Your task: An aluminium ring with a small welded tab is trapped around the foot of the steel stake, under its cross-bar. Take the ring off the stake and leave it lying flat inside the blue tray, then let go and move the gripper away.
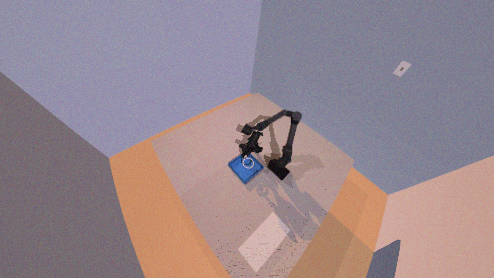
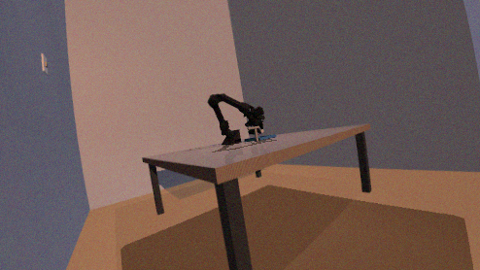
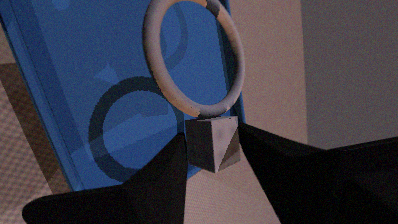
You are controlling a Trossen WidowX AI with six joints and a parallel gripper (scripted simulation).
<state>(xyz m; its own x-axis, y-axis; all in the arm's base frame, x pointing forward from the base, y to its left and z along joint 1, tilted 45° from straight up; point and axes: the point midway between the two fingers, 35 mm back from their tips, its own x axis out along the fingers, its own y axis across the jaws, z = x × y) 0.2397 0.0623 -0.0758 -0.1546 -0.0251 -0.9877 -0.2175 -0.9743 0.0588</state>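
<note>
Right now my gripper tip is 40 mm past the aluminium ring and 10 mm to the right of it. Round my gripper tip: blue tray (40 mm behind, 20 mm to the left, 50 mm below).
</note>
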